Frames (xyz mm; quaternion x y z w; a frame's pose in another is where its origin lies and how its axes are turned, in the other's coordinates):
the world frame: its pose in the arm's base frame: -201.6 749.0 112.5 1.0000 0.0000 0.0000 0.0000
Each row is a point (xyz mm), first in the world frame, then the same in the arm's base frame.
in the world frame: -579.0 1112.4 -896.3
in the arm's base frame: -780.6 -363.4 1008.8
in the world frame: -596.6 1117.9 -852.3
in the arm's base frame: -798.2 -368.9 964.8
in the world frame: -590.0 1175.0 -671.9
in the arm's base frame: -791.6 -426.0 784.4
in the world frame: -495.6 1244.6 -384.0
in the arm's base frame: -697.2 -495.6 496.5
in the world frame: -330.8 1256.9 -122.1
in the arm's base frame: -532.4 -507.9 234.6
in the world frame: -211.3 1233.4 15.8
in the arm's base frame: -412.9 -484.4 96.7
